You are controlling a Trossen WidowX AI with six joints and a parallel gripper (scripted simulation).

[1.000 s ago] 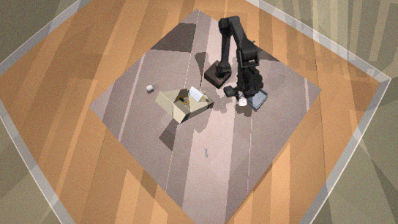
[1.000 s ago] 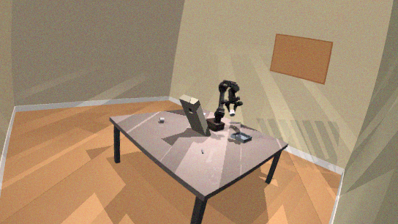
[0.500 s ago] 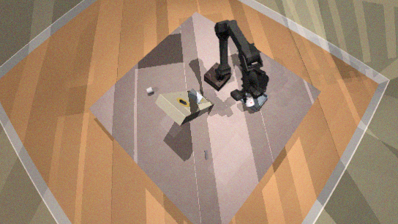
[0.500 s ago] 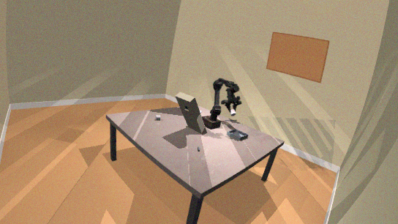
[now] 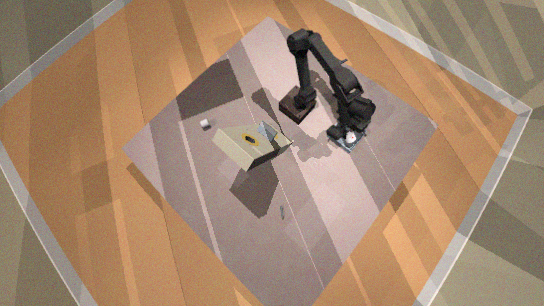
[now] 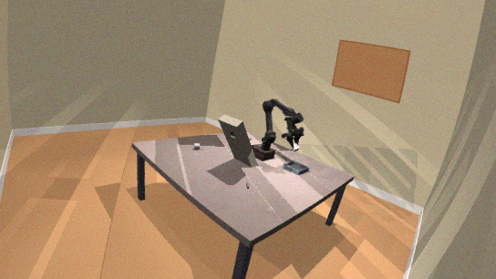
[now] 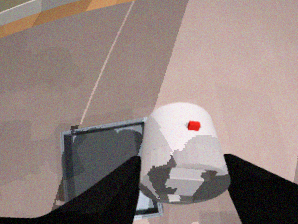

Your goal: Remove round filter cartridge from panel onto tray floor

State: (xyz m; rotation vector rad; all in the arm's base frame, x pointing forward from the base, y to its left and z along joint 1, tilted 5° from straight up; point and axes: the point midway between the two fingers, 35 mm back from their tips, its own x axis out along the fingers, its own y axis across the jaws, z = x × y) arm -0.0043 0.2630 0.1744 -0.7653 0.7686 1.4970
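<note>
Now: the grey-blue tray 100 mm behind my gripper tip, 30 mm to the right of it and 190 mm below it. Also, from my gripper tip: beige service panel (320 mm ahead, 230 mm to the right, 20 mm below); grey filter cartridge (right at my gripper tip); small grey piece (430 mm ahead, 80 mm to the left, 190 mm below).
</note>
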